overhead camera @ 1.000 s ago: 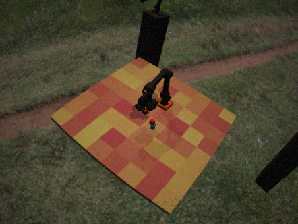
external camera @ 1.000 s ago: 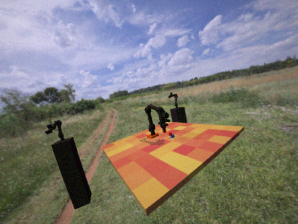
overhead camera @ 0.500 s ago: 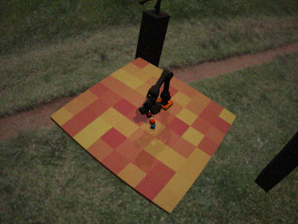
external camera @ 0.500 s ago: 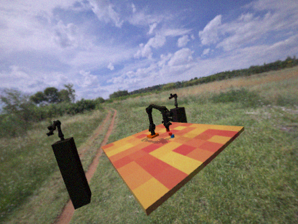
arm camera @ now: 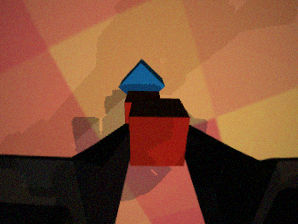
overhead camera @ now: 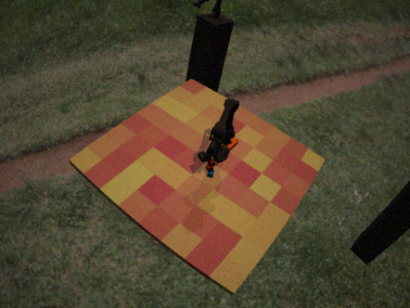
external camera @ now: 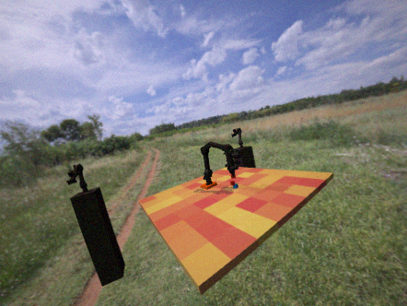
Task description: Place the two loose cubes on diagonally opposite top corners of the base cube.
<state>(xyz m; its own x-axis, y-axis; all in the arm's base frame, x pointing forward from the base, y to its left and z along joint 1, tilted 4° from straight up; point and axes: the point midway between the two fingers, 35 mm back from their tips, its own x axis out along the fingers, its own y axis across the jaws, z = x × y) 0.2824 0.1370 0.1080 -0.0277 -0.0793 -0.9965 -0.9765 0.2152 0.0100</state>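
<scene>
Now: the blue cube 1 cm behind my gripper tip, 1 cm to the left of it and 10 cm below it.
</scene>
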